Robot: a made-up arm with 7 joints. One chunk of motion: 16 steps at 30 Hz.
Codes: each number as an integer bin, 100 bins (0 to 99) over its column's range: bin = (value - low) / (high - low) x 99, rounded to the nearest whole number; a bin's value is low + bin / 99 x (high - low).
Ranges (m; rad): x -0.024..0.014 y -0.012..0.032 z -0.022..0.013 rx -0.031..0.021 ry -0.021..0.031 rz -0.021..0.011
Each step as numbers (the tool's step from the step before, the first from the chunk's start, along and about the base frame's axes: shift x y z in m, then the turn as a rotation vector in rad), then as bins.
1 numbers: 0.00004 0.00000 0.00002 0.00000 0.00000 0.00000
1 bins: 63 27 62 59 40 65
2 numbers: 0.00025 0.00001 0.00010 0.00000 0.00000 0.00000
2 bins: 63 27 63 59 40 65
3 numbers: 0.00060 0.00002 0.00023 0.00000 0.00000 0.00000
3 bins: 64 27 63 59 40 65
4 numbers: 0.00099 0.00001 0.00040 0.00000 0.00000 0.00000
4 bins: 65 27 63 59 40 65
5 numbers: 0.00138 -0.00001 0.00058 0.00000 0.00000 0.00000
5 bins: 66 27 64 59 40 65
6 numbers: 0.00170 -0.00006 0.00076 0.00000 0.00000 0.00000
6 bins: 67 27 64 59 40 65
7 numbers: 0.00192 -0.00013 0.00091 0.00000 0.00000 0.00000
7 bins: 68 27 65 59 40 65
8 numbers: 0.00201 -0.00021 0.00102 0.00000 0.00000 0.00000
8 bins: 68 27 65 59 40 65
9 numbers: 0.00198 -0.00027 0.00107 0.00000 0.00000 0.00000
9 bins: 68 26 65 59 40 65
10 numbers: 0.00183 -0.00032 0.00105 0.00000 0.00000 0.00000
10 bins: 67 26 65 59 40 65
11 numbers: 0.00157 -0.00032 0.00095 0.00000 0.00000 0.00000
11 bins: 67 26 65 59 40 65
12 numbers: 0.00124 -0.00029 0.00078 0.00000 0.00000 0.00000
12 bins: 66 26 64 59 40 65
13 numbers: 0.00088 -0.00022 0.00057 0.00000 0.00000 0.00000
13 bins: 65 27 64 59 40 65
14 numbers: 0.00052 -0.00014 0.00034 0.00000 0.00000 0.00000
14 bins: 64 27 63 59 40 65
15 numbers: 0.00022 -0.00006 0.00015 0.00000 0.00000 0.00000
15 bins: 63 27 63 59 40 65
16 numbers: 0.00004 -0.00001 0.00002 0.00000 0.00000 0.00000
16 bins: 63 27 62 59 40 65
